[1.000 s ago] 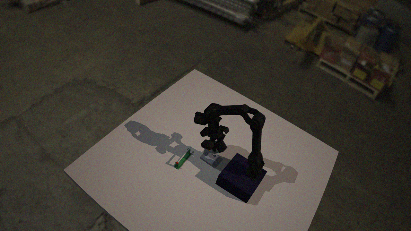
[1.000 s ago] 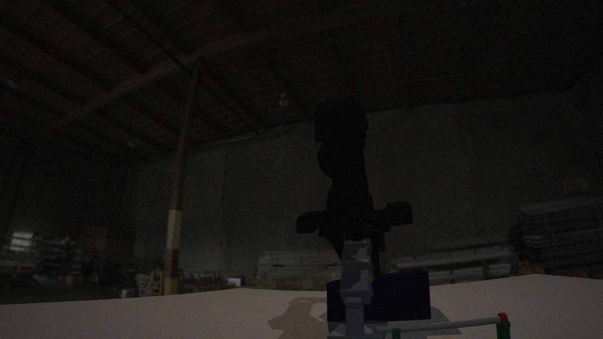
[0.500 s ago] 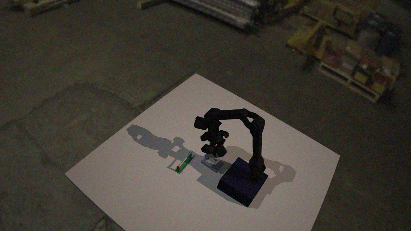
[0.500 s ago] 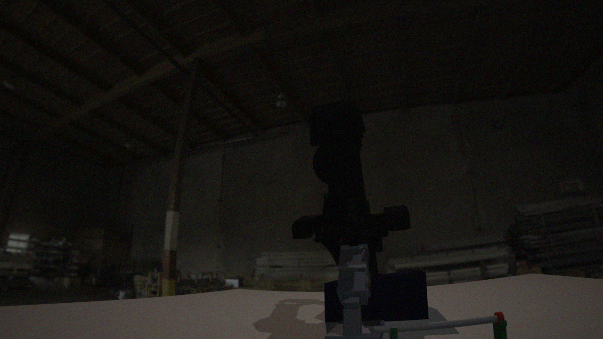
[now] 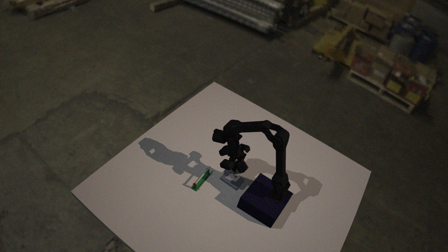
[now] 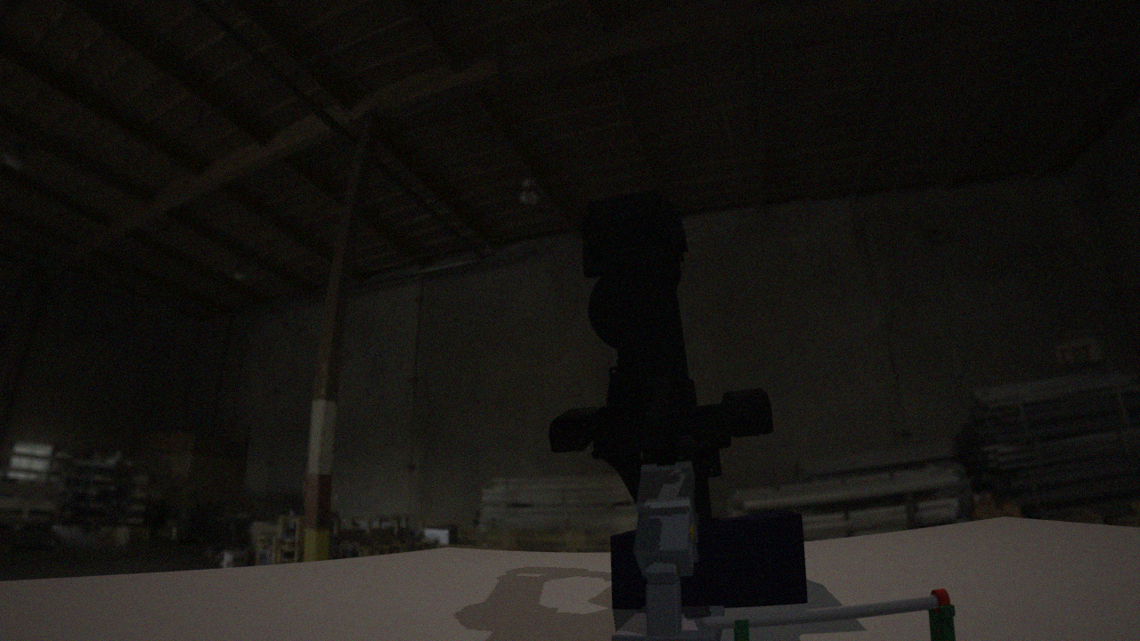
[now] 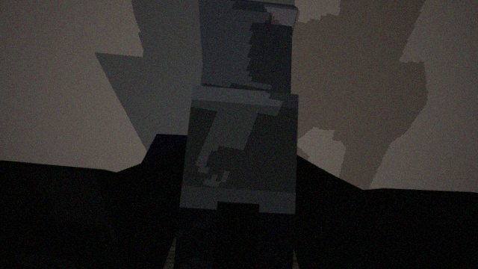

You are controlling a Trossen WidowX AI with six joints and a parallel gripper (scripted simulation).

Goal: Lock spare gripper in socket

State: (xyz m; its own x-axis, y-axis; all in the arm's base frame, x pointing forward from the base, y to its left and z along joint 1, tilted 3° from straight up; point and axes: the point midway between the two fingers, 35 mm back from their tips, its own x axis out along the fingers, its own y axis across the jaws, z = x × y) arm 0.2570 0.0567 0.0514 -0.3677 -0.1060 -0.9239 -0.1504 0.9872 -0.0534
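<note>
The spare gripper lies 10 mm ahead of my gripper tip and 10 mm above it. Round my gripper tip: grey mount (60 mm below, 20 mm ahead, 10 mm to the left); green stand (140 mm to the left, 110 mm ahead, 90 mm below).
</note>
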